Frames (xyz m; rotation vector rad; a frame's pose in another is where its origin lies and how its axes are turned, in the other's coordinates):
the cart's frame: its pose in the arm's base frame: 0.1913 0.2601 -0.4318 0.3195 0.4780 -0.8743
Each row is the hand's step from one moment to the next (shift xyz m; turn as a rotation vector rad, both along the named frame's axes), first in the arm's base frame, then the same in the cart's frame.
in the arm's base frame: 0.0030 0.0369 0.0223 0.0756 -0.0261 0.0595
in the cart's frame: -0.0341 0.0263 0.0030 0.0273 0.0485 0.0827
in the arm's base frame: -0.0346 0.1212 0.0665 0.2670 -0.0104 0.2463
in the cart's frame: -0.1329 0.0508 -0.0079 0.0241 0.2236 0.2855
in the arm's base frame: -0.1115 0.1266 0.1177 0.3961 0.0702 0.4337
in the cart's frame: -0.2053 -0.0032 0.0125 -0.0559 0.3885 0.4426
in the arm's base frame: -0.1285 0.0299 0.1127 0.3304 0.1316 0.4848
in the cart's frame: -0.1488 -0.0755 0.0477 -0.1587 0.3773 0.4404
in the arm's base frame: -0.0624 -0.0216 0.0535 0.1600 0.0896 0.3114
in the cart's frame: -0.0480 -0.0586 0.0385 -0.1338 0.2040 0.2666
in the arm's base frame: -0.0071 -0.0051 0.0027 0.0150 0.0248 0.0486
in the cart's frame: -0.0020 -0.0085 0.0027 -0.0334 0.0305 0.0340
